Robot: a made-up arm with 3 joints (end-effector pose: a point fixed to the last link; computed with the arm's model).
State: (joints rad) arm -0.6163 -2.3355 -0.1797
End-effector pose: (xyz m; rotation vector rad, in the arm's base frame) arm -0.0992 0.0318 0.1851 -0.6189 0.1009 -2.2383
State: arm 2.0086 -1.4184 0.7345
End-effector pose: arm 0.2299 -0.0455 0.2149 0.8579 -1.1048 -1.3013
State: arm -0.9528 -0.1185 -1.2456
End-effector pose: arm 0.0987 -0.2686 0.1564 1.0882 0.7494 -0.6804
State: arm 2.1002 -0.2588 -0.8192
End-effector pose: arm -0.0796 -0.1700 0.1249 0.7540 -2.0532 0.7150
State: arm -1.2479 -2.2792 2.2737
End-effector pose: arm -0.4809 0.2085 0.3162 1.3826 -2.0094 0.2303
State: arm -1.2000 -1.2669 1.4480
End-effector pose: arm -0.3945 -0.0820 0.1171 -1.8557 1.7846 -0.1733
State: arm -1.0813 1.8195 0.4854
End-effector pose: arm -0.1535 0.1249 0.0477 0.6188 0.3329 1.6930
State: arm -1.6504 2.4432 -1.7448
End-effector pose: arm 0.0325 0.4118 -0.0710 -1.5878 -1.6598 -0.5552
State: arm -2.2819 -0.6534 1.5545
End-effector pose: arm -0.2657 -0.1486 0.4265 -1.4527 2.1203 1.5238
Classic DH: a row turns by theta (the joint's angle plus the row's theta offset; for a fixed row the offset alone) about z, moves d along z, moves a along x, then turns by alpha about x. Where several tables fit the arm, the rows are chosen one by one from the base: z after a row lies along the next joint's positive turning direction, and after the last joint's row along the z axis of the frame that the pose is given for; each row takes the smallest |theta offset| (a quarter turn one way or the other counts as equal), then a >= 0, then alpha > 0; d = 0 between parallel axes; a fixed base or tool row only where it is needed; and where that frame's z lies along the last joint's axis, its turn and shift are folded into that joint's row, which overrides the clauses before.
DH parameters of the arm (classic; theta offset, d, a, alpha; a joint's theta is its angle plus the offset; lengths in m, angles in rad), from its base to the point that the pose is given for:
base (fixed): 0 0.14 0 1.5708
joint 1: 0 -0.04 0 -1.5708
joint 2: -1.5708 -0.16 0.28 1.5708
joint 3: 0 -0.08 -0.23 -1.5708
tool (fixed): 1.5708 0.1 0 0

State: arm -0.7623 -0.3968 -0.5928
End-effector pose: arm 0.0483 -0.1248 0.1650 0.4061 0.6130 -0.5842
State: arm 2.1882 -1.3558 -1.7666
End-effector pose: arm 0.1916 -0.1284 -0.2096 -1.7570 1.8455 -0.9826
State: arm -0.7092 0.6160 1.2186
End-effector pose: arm -0.1259 -0.0009 -0.2018 -0.9142 0.2336 0.9086
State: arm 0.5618 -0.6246 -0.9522
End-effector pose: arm -0.1034 -0.1918 0.1758 1.0717 -0.8010 -0.3064
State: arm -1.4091 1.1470 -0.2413
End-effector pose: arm 0.0093 0.0798 0.0338 0.9902 1.3714 0.8019
